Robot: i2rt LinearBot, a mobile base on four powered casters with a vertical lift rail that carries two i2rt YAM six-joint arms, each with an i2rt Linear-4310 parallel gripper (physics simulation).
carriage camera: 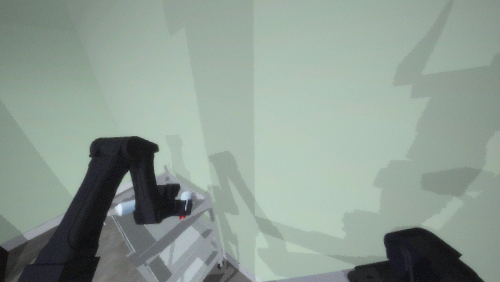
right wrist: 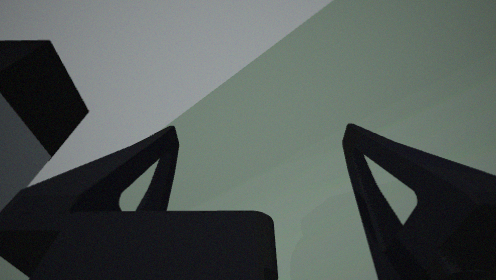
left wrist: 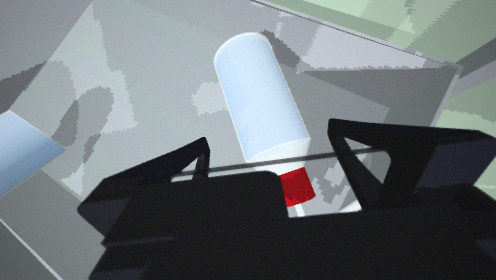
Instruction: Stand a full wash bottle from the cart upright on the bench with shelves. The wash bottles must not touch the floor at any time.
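Places are measured from the left arm's base along level axes (x up, y left, z back), in centimetres.
Where they show: left gripper, between the fingertips: (carriage camera: 182,205) (left wrist: 266,135); right gripper, between the fingertips: (right wrist: 260,134).
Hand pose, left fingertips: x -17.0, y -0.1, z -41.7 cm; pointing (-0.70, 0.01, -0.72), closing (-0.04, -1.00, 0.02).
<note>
After its pixels a point has its place.
A light-blue wash bottle with a red cap (left wrist: 262,95) {z -44.7, x -16.2, y -0.3 cm} (carriage camera: 187,195) {z -47.9, x -16.4, y -0.7 cm} lies on its side in the top tray of the cart (left wrist: 452,82) {z -42.7, x -15.4, y -12.0 cm} (carriage camera: 170,232) {z -27.6, x -16.4, y -0.3 cm}. A second light-blue bottle (left wrist: 25,150) {z -44.3, x -17.5, y 23.1 cm} (carriage camera: 126,207) {z -40.2, x -14.3, y 26.6 cm} lies to its left, partly cut off in the left wrist view. My left gripper (left wrist: 266,135) {z -41.7, x -17.0, y -0.1 cm} (carriage camera: 179,196) {z -41.7, x -17.0, y -0.1 cm} is open and empty above the red-capped bottle, whose shoulder and cap show between the fingers; part of its spout is hidden. My right gripper (right wrist: 260,134) {z 27.5, x 63.5, y -65.7 cm} is open and empty, away from the cart. The bench with shelves cannot be made out.
Pale green walls (carriage camera: 325,125) {z -20.0, x 31.3, y -52.7 cm} with arm shadows stand behind the cart. The tray's raised walls surround the bottles. Brown-grey floor (carriage camera: 107,255) {z -55.8, x -88.4, y 85.7 cm} shows beside the cart. A dark block-like part (right wrist: 45,85) shows at the left of the right wrist view.
</note>
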